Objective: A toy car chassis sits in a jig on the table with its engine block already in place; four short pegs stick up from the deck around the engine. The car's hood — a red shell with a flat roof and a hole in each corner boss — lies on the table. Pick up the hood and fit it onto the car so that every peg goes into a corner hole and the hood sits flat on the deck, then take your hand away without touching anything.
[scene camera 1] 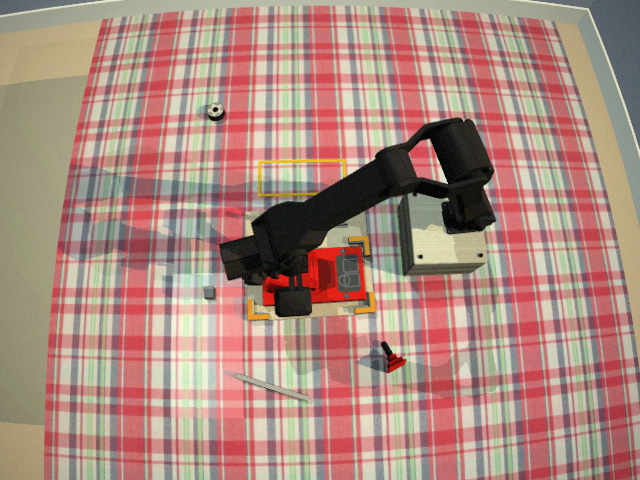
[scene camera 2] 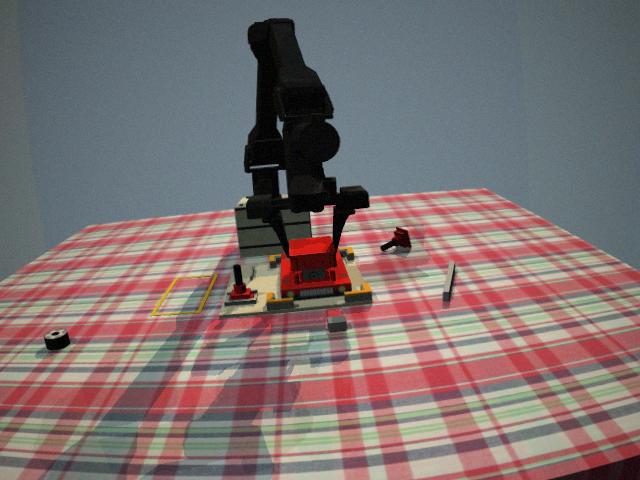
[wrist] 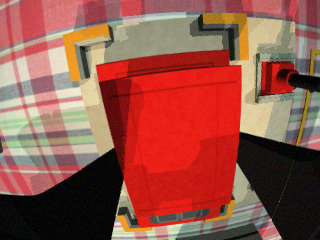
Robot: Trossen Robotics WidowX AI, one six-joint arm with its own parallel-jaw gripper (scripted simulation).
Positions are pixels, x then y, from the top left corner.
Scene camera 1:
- gripper: 291,272
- red hood: 310,279, held by the gripper
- jig: 352,233
